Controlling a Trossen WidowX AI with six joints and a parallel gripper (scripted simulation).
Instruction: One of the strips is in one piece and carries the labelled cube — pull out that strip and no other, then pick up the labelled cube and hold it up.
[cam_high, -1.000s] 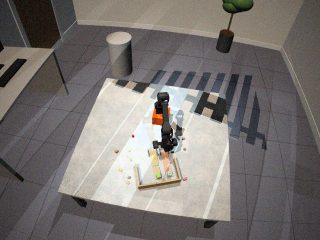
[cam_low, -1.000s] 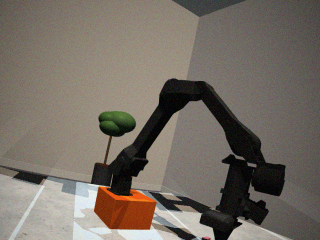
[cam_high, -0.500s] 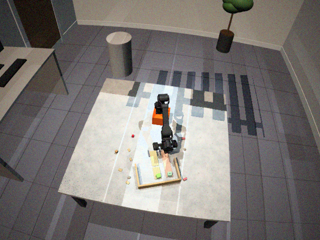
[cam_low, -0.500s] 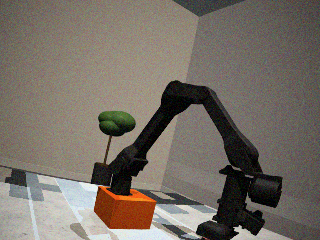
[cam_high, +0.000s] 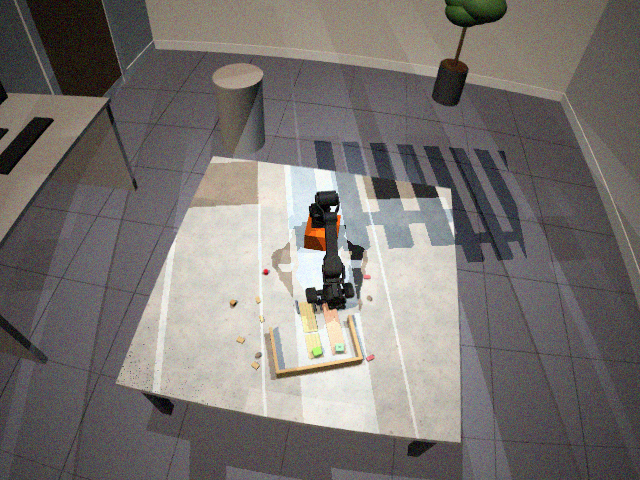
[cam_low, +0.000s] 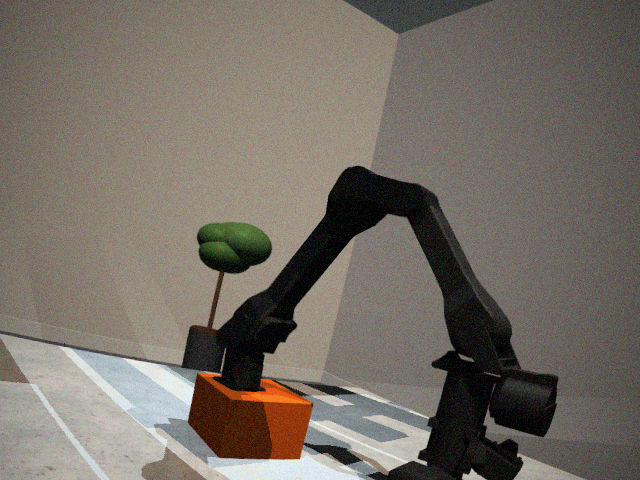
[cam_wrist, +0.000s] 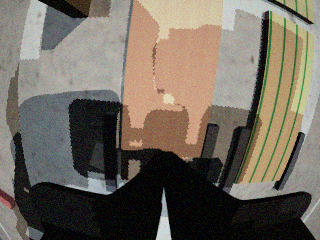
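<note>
The orange strip lies 9 cm ahead of my gripper tip, 2 cm to the left of it and 1 cm below it. Round my gripper tip: brown cube (39 cm to the right, 1 cm below, 1 cm ahead).
</note>
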